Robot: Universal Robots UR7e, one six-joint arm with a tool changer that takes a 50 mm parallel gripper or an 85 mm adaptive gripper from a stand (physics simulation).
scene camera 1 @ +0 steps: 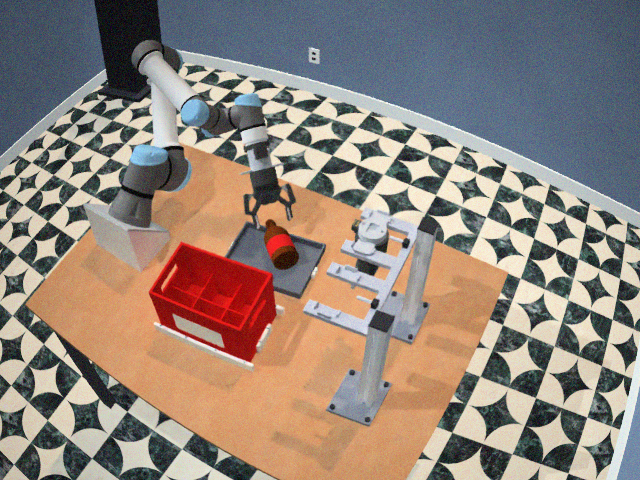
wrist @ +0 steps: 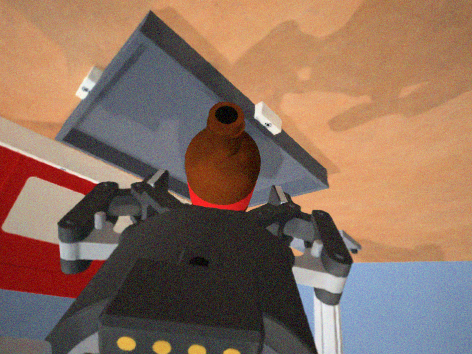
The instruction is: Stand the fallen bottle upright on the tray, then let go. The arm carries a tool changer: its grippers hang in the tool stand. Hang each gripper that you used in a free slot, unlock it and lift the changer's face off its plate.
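Frame: origin at the arm's base, x left, y back, z up, level; millimetres.
Seen in the pictures: hand at its tool point: (scene camera 1: 260, 163); arm's base at its link origin: (scene camera 1: 128, 219).
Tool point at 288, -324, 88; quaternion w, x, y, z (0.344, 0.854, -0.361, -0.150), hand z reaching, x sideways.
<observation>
Pixels of each thing's top centre, then the offset from my tool point to it, as dx, dy, dz. "spot": a spot on its surface instead.
- brown bottle at its top centre: (wrist: 217, 200) (scene camera 1: 277, 231) -111, -105, -129
- grey tray at a spot on its surface: (wrist: 125, 100) (scene camera 1: 242, 249) spot: -156, -10, -203
- red crate at its top centre: (wrist: 34, 292) (scene camera 1: 207, 283) -414, -69, -33
- stand's second post at a spot on its surface: (scene camera 1: 418, 279) spot: -211, -540, +0
The brown bottle (scene camera 1: 281, 245) (wrist: 222, 167) with a red label lies on its side on the grey tray (scene camera 1: 248, 253) (wrist: 125, 100). Its neck points toward the arm and its base toward scene camera 1. My gripper (scene camera 1: 274, 220) (wrist: 220, 186), the adaptive one with linked fingers, is on the arm. It is open and empty, near the neck end of the bottle, with its fingers spread wider than the neck. The tool stand (scene camera 1: 373, 356) (wrist: 327, 325) stands to the right in the scene view. Another gripper (scene camera 1: 371, 237) hangs in its far slot, and two nearer slots are free.
A red crate (scene camera 1: 240, 343) (wrist: 30, 265) with compartments stands close beside the tray, with white strips along its base. Small white blocks (scene camera 1: 314, 272) (wrist: 268, 119) sit against the tray's edges. The stand's second post (scene camera 1: 418, 279) rises at the right.
</observation>
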